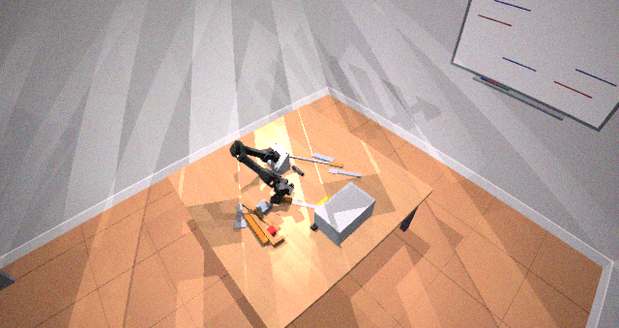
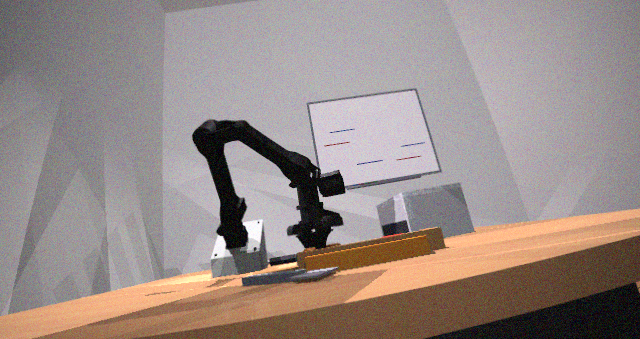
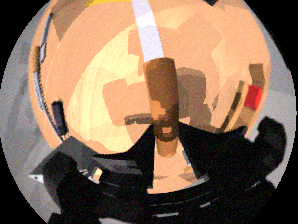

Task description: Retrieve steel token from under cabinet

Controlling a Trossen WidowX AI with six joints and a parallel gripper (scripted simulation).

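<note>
Now: gripper tip 10 mm past the grey block, 120 mm to the left of it and 10 mm below it. Round my gripper tip: orange bar 100 mm ahead, 230 mm to the right, 10 mm above; thin wooden stick 20 mm ahead, 160 mm to the right; red block 170 mm ahead, 170 mm to the right, 10 mm above.
</note>
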